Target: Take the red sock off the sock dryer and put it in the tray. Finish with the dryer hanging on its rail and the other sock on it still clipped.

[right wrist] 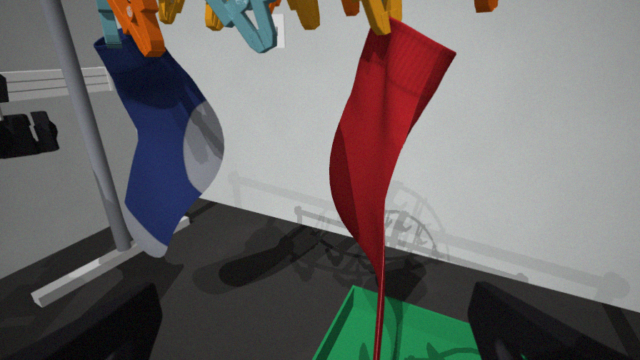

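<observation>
The red sock (372, 120) hangs right of centre from a yellow clip (377, 15) at its cuff; its right cuff corner sticks out. Its narrow lower end hangs in front of the green tray (425, 320). The blue sock (157, 145), with grey heel and toe, hangs at the left from an orange clip (142, 27) and a teal clip (110, 25). The dryer's ring and rail are out of view above. My right gripper (316, 297) is open and empty, its fingers at the bottom corners, below the clips. A black part of the left arm (22, 135) shows at the left edge; my left gripper appears open.
A grey upright pole (87, 120) stands left of the blue sock on a pale foot bar (75, 277). Another teal clip (250, 25) hangs between the socks, with several yellow and orange clips along the top. A pale wall (525, 150) stands behind.
</observation>
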